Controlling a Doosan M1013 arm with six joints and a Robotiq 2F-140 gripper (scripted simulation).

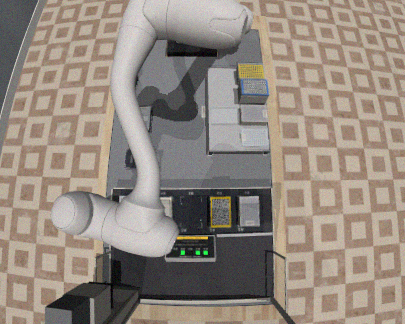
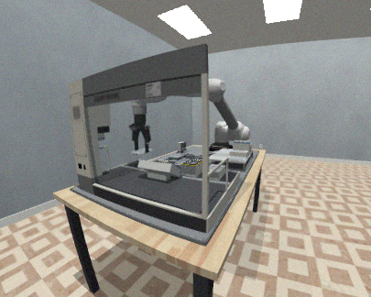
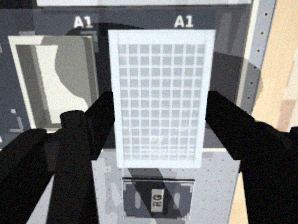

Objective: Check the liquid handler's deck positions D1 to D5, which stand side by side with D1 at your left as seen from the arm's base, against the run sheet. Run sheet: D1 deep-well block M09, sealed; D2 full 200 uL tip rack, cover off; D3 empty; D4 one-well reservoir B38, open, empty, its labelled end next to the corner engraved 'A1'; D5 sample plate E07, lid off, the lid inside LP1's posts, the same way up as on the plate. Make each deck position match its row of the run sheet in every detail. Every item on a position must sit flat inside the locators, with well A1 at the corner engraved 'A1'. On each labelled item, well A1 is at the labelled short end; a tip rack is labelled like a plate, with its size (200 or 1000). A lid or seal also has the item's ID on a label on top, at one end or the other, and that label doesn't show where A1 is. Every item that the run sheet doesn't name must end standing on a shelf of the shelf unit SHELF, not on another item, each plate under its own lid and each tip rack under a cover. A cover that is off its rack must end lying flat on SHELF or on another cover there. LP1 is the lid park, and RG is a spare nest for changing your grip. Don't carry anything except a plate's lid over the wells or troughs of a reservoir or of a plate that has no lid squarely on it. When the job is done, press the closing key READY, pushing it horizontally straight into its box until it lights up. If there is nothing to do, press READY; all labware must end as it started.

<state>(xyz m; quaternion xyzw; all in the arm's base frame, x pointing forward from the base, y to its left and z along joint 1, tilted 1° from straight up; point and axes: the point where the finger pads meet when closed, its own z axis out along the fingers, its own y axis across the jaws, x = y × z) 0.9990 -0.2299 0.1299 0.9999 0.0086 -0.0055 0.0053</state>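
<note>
Right now the cream one-well reservoir is 120 mm to the left of my hand and 110 mm below it. Also, from my hand: dark nest: 250 mm behind, 10 mm to the right, 160 mm below; then yellow tip rack: 380 mm to the left, 70 mm below; then white well plate: 20 mm below.
</note>
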